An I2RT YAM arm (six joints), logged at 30 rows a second.
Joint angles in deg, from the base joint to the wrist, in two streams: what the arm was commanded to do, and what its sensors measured. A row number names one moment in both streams.
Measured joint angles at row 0:
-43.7 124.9 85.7 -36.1 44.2 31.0
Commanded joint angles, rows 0 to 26:
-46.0 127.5 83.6 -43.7 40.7 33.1
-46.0 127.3 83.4 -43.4 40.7 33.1
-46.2 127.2 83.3 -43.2 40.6 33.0
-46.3 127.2 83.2 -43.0 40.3 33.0
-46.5 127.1 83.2 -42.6 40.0 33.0
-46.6 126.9 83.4 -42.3 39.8 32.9
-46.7 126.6 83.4 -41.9 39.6 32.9
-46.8 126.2 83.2 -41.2 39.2 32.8
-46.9 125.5 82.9 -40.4 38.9 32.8
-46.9 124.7 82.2 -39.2 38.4 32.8
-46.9 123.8 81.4 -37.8 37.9 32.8
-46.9 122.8 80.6 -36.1 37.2 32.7
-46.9 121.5 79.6 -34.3 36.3 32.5
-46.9 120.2 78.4 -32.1 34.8 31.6
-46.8 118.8 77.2 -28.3 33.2 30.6
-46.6 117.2 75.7 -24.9 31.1 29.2
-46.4 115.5 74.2 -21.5 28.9 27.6
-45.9 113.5 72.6 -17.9 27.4 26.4
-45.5 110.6 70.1 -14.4 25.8 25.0
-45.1 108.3 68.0 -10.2 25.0 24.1
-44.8 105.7 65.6 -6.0 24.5 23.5
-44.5 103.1 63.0 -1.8 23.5 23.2
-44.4 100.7 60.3 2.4 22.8 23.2
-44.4 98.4 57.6 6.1 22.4 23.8
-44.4 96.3 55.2 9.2 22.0 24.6
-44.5 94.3 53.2 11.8 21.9 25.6
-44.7 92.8 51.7 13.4 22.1 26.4
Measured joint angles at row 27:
-44.3 99.3 57.1 -2.7 24.6 24.9
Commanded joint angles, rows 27 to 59:
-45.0 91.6 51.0 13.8 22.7 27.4
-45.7 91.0 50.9 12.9 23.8 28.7
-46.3 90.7 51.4 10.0 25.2 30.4
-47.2 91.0 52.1 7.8 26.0 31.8
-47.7 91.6 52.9 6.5 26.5 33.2
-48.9 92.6 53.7 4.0 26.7 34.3
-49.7 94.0 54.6 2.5 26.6 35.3
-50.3 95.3 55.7 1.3 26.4 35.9
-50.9 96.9 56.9 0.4 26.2 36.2
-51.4 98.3 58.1 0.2 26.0 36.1
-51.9 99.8 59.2 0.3 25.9 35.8
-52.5 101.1 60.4 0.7 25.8 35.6
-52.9 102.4 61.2 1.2 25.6 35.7
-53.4 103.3 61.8 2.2 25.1 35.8
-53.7 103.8 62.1 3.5 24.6 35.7
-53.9 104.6 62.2 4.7 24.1 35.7
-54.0 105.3 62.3 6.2 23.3 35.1
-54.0 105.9 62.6 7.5 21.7 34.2
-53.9 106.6 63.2 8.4 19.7 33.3
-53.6 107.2 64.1 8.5 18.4 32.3
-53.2 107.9 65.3 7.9 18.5 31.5
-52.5 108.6 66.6 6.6 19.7 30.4
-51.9 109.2 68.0 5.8 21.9 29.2
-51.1 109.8 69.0 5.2 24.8 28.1
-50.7 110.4 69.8 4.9 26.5 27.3
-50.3 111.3 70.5 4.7 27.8 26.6
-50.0 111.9 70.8 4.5 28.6 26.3
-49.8 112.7 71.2 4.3 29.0 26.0
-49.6 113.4 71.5 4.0 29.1 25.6
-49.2 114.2 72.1 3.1 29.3 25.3
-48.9 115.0 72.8 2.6 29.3 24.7
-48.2 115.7 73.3 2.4 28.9 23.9
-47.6 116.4 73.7 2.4 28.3 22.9
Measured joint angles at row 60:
-49.2 113.1 71.4 3.9 27.1 26.7
